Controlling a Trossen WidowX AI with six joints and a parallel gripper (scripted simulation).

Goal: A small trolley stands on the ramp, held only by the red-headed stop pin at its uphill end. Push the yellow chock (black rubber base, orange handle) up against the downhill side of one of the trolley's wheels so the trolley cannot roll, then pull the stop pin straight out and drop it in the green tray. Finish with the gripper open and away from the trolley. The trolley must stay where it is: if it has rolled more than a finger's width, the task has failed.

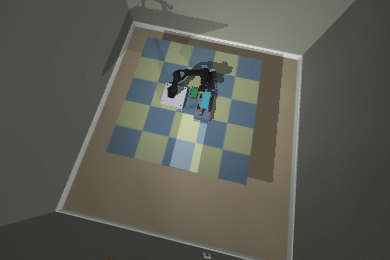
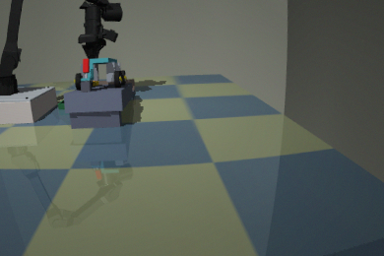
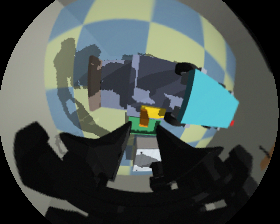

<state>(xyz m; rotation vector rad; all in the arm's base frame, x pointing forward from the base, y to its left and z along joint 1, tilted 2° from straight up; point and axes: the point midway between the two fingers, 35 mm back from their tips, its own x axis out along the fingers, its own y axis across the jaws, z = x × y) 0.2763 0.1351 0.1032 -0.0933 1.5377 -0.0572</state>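
Right now my gripper tip is 50 mm above the yellow chock and 30 mm to the left of it. The rest, counted from my gripper tip: green tray 140 mm below, 80 mm behind, 30 mm to the right; then grey ramp 130 mm to the right, 80 mm below, 60 mm ahead; then trolley 140 mm to the right, 60 mm ahead, 20 mm below.
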